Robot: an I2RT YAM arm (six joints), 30 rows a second.
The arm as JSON. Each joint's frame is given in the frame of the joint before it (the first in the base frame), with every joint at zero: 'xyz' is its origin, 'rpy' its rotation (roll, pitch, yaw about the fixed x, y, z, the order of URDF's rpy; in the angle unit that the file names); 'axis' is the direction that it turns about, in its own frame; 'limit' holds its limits. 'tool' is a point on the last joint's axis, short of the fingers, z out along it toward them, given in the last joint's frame.
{
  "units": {
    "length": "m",
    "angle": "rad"
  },
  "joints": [
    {
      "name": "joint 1",
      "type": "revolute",
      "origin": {
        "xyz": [
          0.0,
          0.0,
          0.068
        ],
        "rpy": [
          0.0,
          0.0,
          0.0
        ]
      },
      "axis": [
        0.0,
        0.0,
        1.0
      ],
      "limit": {
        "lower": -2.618,
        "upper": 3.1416
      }
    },
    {
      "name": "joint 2",
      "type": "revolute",
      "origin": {
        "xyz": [
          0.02,
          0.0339,
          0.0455
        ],
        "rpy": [
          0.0,
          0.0,
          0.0
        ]
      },
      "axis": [
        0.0,
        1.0,
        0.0
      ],
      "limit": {
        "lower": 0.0,
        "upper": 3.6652
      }
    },
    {
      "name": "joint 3",
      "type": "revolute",
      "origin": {
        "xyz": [
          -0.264,
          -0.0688,
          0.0
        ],
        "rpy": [
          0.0,
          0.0,
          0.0
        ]
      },
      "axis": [
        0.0,
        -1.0,
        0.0
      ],
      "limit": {
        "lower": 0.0,
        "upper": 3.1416
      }
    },
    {
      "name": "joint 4",
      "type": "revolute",
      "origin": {
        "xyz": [
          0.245,
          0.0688,
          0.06
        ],
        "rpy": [
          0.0,
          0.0,
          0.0
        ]
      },
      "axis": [
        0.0,
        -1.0,
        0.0
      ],
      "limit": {
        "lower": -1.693,
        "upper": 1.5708
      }
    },
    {
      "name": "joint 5",
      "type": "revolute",
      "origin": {
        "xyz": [
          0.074,
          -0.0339,
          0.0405
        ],
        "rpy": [
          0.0,
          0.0,
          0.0
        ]
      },
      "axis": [
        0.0,
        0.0,
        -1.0
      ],
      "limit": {
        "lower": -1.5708,
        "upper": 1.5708
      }
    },
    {
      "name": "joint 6",
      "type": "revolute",
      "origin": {
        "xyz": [
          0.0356,
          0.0,
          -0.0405
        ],
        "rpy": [
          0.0,
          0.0,
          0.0
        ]
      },
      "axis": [
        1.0,
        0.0,
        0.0
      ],
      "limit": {
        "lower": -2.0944,
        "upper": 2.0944
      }
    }
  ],
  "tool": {
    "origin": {
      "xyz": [
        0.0,
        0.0,
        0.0
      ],
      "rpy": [
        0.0,
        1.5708,
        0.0
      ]
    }
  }
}
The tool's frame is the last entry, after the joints.
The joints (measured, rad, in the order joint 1, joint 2, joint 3, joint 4, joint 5, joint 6), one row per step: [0.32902, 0.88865, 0.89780, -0.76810, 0.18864, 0.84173]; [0.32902, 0.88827, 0.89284, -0.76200, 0.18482, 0.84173]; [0.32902, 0.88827, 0.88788, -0.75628, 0.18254, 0.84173]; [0.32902, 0.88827, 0.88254, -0.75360, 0.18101, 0.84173]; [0.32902, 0.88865, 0.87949, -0.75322, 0.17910, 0.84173]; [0.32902, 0.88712, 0.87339, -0.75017, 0.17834, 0.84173]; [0.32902, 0.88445, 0.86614, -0.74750, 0.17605, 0.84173]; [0.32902, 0.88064, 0.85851, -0.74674, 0.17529, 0.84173]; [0.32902, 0.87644, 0.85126, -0.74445, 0.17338, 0.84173]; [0.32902, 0.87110, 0.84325, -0.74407, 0.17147, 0.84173]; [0.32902, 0.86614, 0.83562, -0.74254, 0.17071, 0.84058]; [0.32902, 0.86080, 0.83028, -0.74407, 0.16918, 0.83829]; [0.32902, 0.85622, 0.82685, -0.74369, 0.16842, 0.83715]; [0.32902, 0.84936, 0.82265, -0.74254, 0.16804, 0.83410]
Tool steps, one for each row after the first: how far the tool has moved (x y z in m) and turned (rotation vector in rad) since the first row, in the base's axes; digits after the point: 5 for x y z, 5 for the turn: [0.00028, 0.00024, -0.00108, 0.00298, -0.00059, 0.00277]; [0.00060, 0.00043, -0.00225, 0.00470, -0.00080, 0.00443]; [0.00070, 0.00052, -0.00377, 0.00485, 0.00206, 0.00554]; [0.00073, 0.00060, -0.00480, 0.00512, 0.00537, 0.00691]; [0.00057, 0.00057, -0.00630, 0.00513, 0.00698, 0.00746]; [0.00014, 0.00051, -0.00803, 0.00601, 0.00930, 0.00911]; [-0.00062, 0.00028, -0.00986, 0.00553, 0.01237, 0.00964]; [-0.00134, 0.00011, -0.01138, 0.00654, 0.01352, 0.01102]; [-0.00241, -0.00019, -0.01313, 0.00707, 0.01612, 0.01238]; [-0.00331, -0.00046, -0.01473, 0.00637, 0.01730, 0.01371]; [-0.00444, -0.00080, -0.01577, 0.00522, 0.01895, 0.01636]; [-0.00526, -0.00105, -0.01616, 0.00537, 0.01760, 0.01770]; [-0.00641, -0.00143, -0.01640, 0.00459, 0.01388, 0.02007]
